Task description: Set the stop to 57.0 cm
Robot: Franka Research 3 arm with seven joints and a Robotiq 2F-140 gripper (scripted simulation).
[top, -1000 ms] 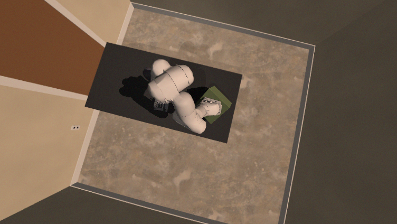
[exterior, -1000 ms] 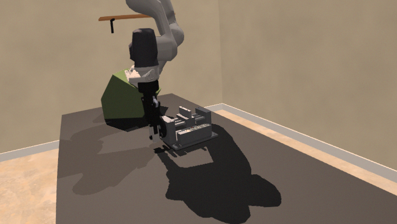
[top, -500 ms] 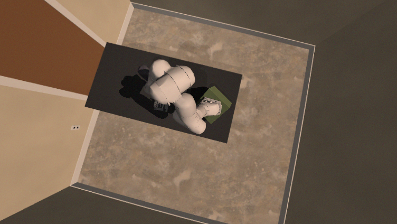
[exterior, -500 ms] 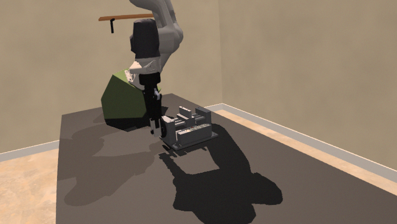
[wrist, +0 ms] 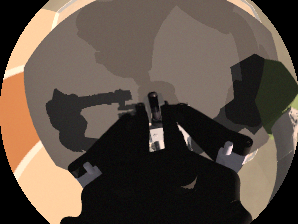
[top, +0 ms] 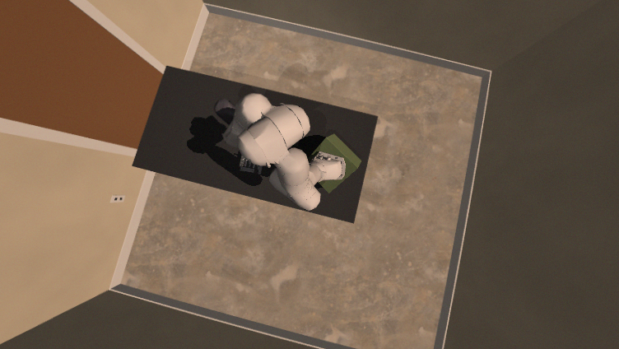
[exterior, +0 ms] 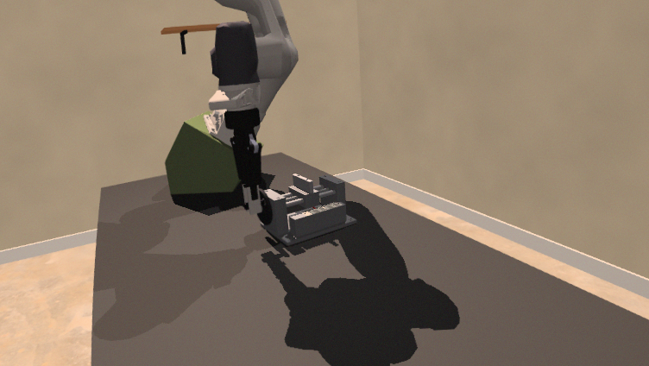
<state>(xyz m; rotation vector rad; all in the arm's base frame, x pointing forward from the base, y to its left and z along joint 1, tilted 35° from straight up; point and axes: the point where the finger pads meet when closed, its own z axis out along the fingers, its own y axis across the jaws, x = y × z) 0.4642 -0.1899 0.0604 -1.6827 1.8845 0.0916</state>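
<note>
My gripper is now 1 cm past the handwheel, 2 cm to the right of it and 2 cm above it. Also, from my hand: grey stop fixture: 1 cm behind, 15 cm to the left, 2 cm below.
</note>
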